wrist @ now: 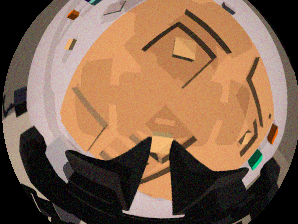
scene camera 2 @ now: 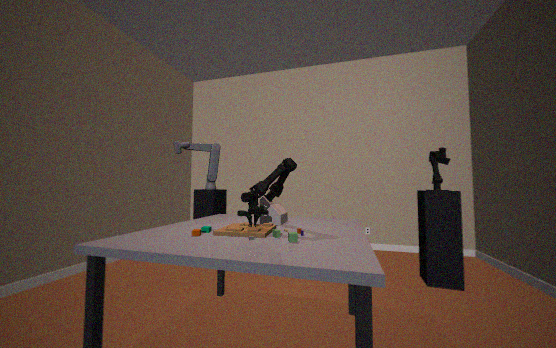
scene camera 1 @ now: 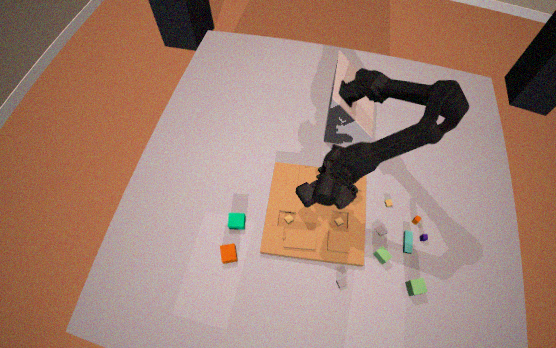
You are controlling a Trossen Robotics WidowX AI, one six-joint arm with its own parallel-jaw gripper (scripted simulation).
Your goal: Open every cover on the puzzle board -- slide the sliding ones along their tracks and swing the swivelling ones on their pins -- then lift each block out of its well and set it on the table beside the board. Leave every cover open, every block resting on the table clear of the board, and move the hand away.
Labels:
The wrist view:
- my gripper
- tan puzzle board
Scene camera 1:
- my gripper
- tan puzzle board

